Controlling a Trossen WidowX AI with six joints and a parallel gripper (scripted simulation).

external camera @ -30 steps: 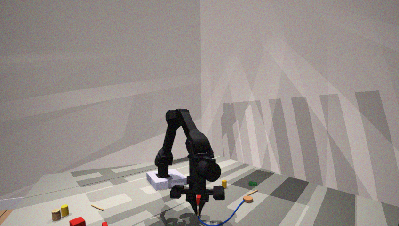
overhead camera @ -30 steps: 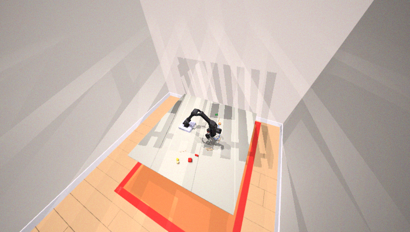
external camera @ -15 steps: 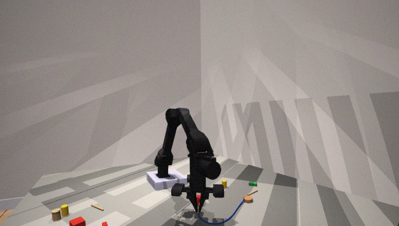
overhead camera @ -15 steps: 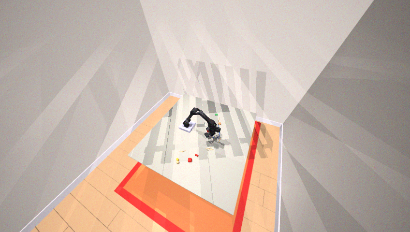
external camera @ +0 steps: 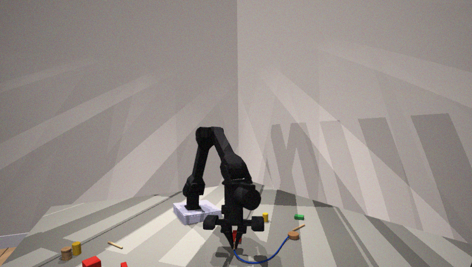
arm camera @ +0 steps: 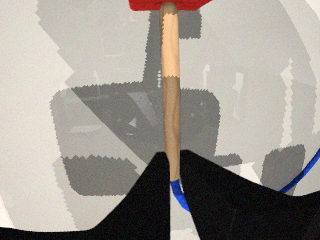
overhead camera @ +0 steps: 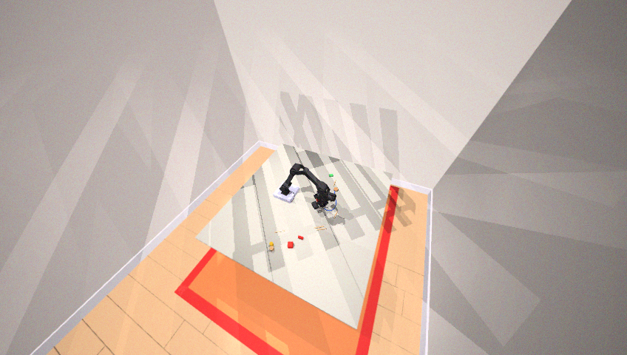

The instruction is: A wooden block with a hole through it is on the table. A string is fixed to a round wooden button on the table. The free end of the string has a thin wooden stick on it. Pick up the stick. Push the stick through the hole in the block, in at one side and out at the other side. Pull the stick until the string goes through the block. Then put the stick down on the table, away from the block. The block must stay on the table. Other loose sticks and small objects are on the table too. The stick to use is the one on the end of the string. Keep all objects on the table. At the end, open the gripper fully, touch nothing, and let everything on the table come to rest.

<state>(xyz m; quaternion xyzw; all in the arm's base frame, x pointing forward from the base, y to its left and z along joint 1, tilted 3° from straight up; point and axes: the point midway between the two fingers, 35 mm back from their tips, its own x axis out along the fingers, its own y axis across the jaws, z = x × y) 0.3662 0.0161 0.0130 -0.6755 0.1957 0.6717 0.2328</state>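
The red block lies 7 cm behind my gripper tip and 5 cm to the left of it. The rest, counted from my gripper tip: yellow cylinder (23 cm to the left, 15 cm behind); then round wooden button (23 cm to the left, 3 cm ahead, 1 cm below); then green block (38 cm to the left, 8 cm behind, 1 cm below).
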